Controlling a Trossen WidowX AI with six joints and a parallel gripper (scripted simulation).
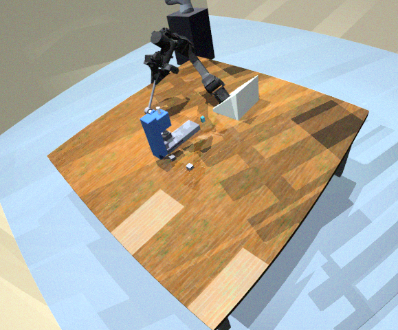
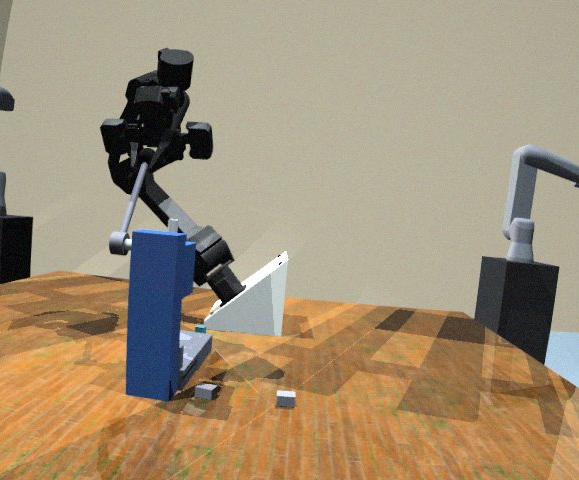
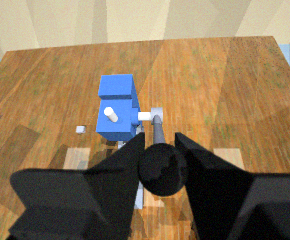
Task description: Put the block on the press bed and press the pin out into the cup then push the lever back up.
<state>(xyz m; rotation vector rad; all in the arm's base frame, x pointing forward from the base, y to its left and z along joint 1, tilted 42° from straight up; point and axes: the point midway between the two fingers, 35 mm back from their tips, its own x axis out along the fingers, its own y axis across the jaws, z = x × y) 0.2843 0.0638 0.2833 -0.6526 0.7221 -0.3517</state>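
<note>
The lever is 2 cm ahead of my gripper tip, 1 cm to the left of it and 4 cm below it. Also, from my gripper tip: teal cube (17 cm behind, 9 cm to the left, 28 cm below); punch (6 cm ahead, 7 cm to the left, 15 cm below).
</note>
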